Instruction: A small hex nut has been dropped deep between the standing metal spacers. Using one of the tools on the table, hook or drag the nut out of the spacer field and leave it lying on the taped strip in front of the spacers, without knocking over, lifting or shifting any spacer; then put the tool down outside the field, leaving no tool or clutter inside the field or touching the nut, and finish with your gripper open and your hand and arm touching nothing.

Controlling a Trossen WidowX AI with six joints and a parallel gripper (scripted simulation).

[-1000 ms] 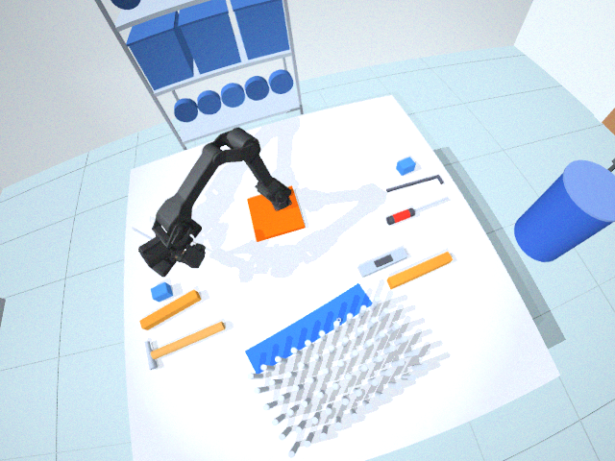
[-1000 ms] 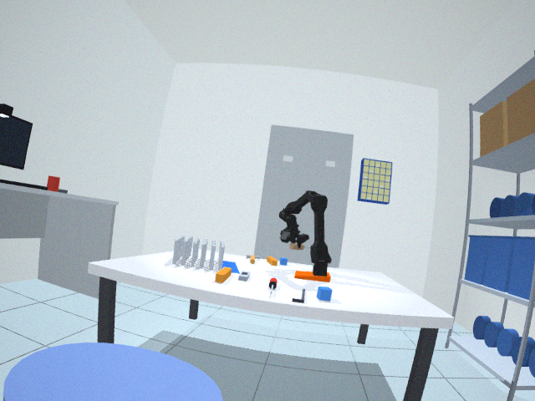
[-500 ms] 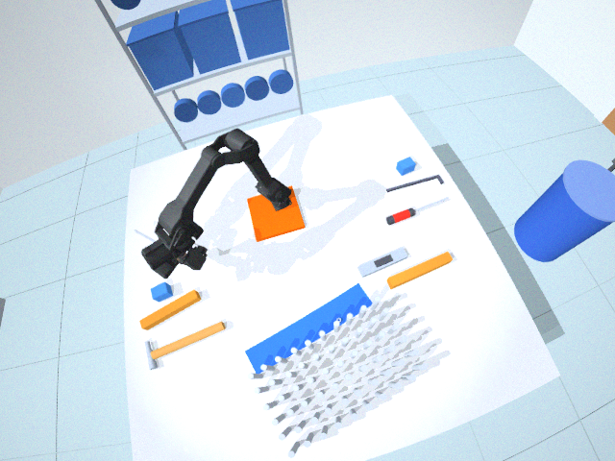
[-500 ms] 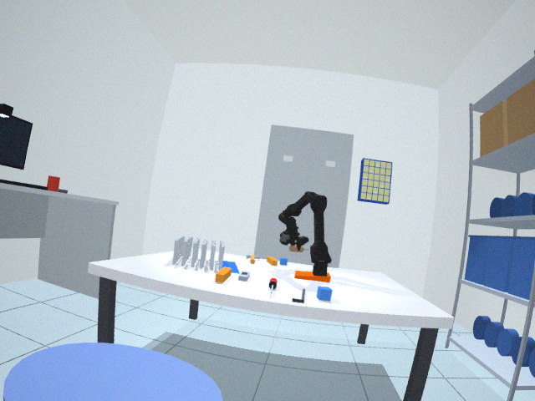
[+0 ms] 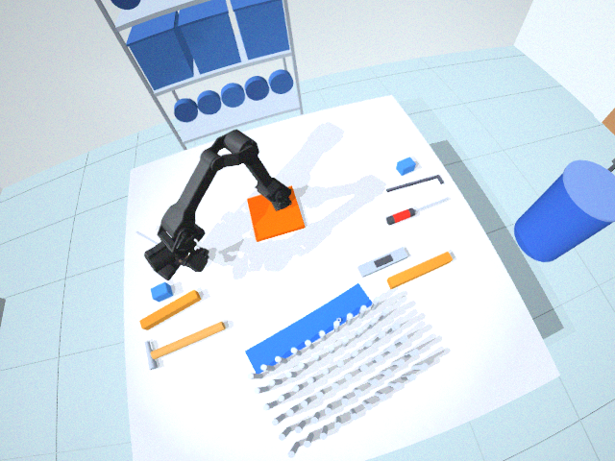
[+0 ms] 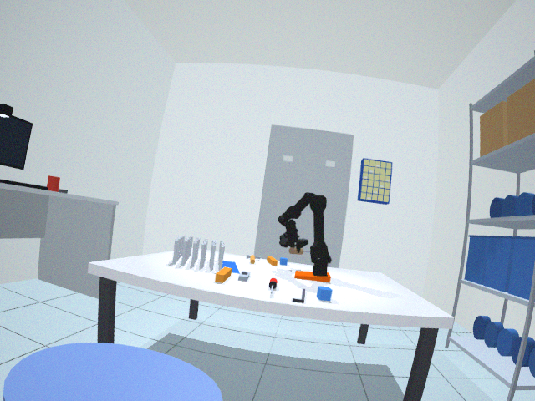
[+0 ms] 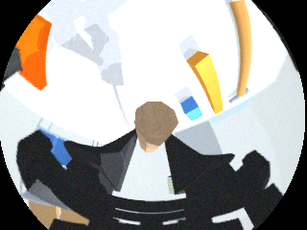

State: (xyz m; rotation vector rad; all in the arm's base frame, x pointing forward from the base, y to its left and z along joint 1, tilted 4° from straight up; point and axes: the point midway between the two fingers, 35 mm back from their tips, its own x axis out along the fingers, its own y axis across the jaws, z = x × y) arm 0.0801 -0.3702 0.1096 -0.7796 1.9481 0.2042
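Right now the wooden-handled pick tool is 80 mm behind my gripper tip and 60 mm to the right of it. Also, from my gripper tip: hex nut 390 mm ahead, 370 mm to the left, 90 mm below; grey plate 580 mm to the left, 290 mm ahead, 80 mm below; blue taped strip 370 mm ahead, 280 mm to the left, 100 mm below.
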